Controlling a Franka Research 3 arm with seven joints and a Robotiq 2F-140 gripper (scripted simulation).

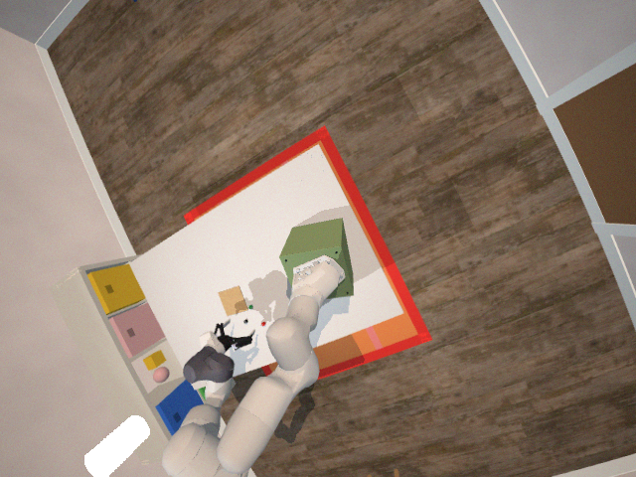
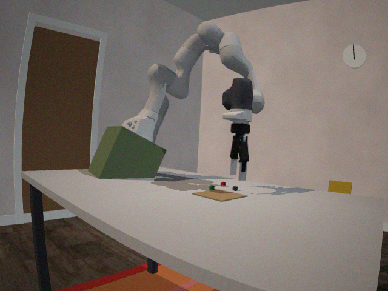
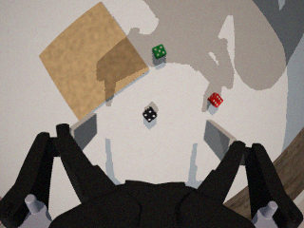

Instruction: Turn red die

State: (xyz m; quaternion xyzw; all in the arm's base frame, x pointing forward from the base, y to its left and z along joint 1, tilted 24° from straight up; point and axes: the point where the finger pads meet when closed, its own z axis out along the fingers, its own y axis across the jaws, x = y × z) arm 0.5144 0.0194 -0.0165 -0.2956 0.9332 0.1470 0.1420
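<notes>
The black die is 10 mm to the right of my hand and 50 mm below it. Round my hand: green die: 80 mm behind, 50 mm to the right, 50 mm below; tan mat: 130 mm to the right, 60 mm below; red die: 90 mm behind, 60 mm to the left, 50 mm below.
</notes>
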